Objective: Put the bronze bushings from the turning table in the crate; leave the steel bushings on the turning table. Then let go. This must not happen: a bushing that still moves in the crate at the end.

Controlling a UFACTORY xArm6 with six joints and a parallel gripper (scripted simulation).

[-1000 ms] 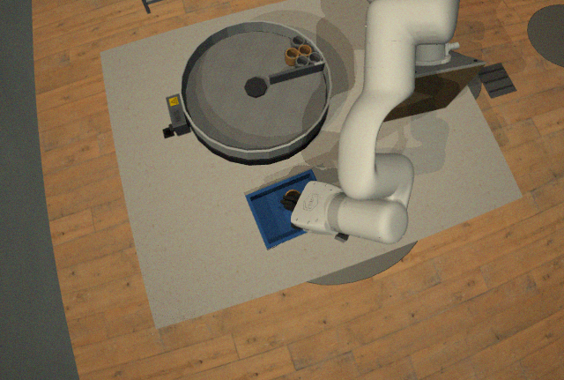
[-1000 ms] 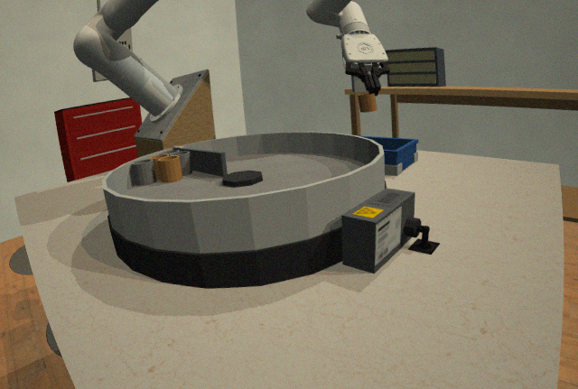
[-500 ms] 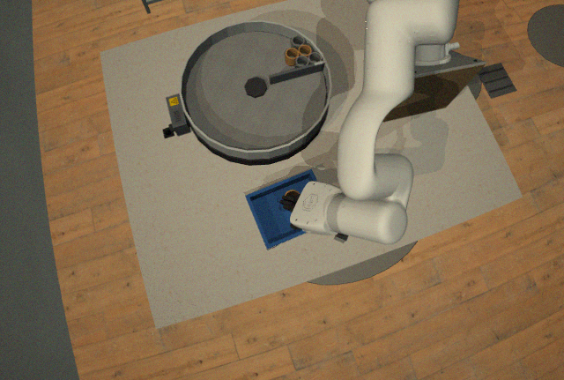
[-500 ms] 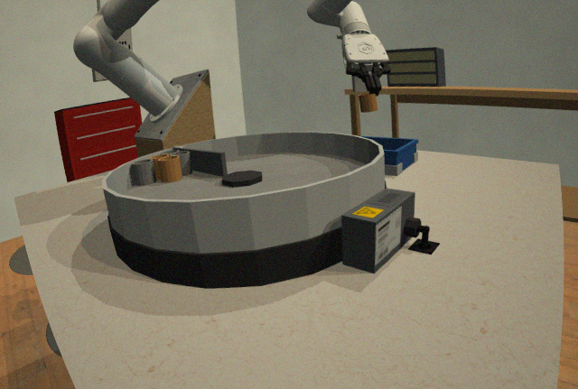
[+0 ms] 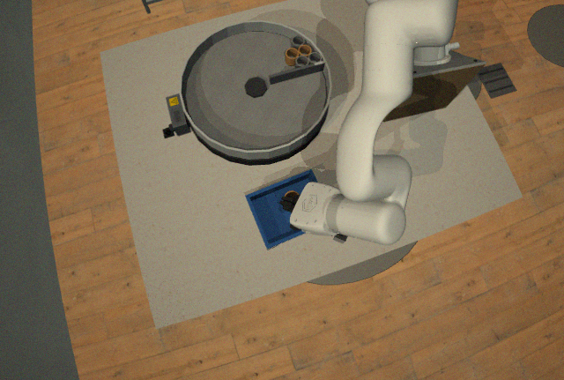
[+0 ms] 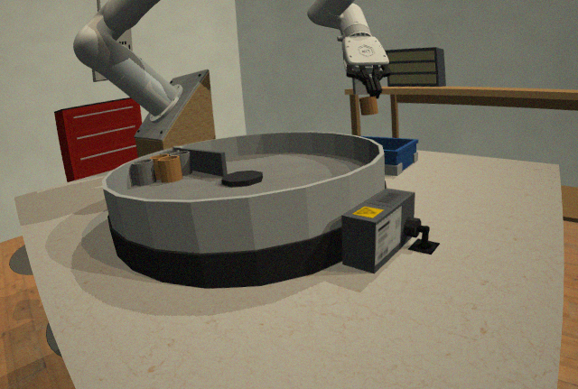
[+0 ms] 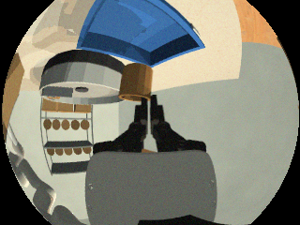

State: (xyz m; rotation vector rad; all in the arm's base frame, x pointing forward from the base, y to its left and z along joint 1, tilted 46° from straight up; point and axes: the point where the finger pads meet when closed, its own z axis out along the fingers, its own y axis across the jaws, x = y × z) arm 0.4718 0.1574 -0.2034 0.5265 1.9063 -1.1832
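Now: hand 150 mm above the blue crate, 10 mm to the left of it and 10 mm past it. Round my hand: turning table 370 mm to the right, 120 mm below, 20 mm behind.
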